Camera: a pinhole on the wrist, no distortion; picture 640 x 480 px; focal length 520.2 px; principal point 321.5 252.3 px. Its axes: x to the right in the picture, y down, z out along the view. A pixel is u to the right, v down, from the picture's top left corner.
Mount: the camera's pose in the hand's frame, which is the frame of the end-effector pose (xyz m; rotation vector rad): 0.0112 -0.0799 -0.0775 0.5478 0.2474 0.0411
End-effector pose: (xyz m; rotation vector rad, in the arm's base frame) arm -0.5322 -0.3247 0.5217 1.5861 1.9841 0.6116
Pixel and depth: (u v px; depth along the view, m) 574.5 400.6 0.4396
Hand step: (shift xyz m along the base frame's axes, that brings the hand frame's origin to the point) 0.0085 0.2921 -0.3810
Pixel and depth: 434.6 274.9 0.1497
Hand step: -0.0959 0.0475 -0.1354
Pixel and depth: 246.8 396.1 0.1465
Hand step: -0.0507 0.0029 -0.1338
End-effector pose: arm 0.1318 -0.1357 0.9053 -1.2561 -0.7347 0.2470
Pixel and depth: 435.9 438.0 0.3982
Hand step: -0.0761 0.2954 0.2497
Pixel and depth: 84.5 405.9 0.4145
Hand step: -0.3265 0.1824 0.2103
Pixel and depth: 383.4 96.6 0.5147
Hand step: -0.1157 0.1518 0.5322
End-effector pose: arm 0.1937 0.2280 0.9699 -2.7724 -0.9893 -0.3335
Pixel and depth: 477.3 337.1 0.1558
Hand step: -0.0053 0.1714 -0.0139
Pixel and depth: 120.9 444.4 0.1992
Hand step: -0.0695 0.1233 -0.1280
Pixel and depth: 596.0 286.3 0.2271
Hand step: 0.0424 0.2619 -0.0223
